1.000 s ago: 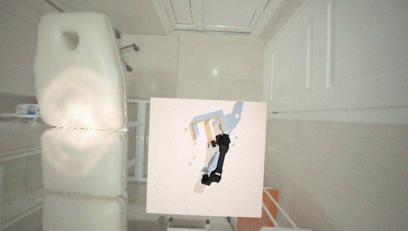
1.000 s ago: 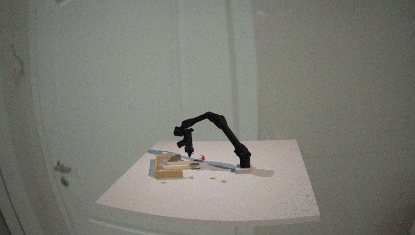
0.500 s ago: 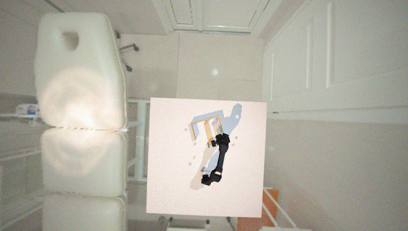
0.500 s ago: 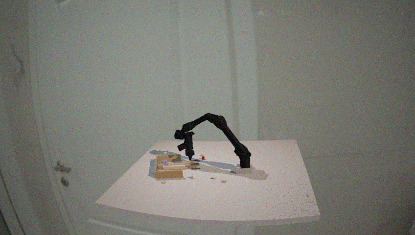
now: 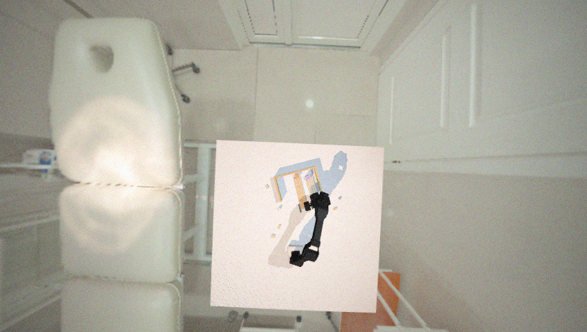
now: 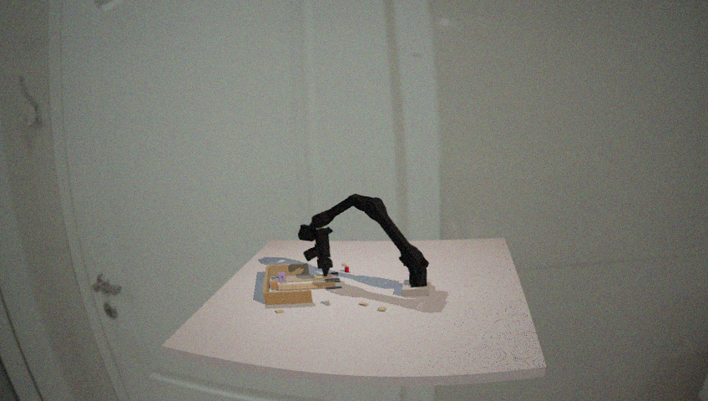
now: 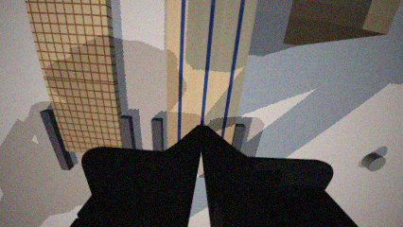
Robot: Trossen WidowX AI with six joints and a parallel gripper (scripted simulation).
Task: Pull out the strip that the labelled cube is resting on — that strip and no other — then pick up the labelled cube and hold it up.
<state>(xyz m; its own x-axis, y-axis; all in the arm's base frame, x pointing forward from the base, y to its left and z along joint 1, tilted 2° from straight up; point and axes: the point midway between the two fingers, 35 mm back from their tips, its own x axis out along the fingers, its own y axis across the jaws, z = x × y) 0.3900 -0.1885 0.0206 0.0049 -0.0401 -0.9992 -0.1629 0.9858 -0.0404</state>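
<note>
The small red block lies 90 mm behind my gripper tip and 60 mm to the right of it. The rest, counted from my gripper tip: strip 70 mm ahead, 110 mm to the left; then small grey cylinder 190 mm to the right.
</note>
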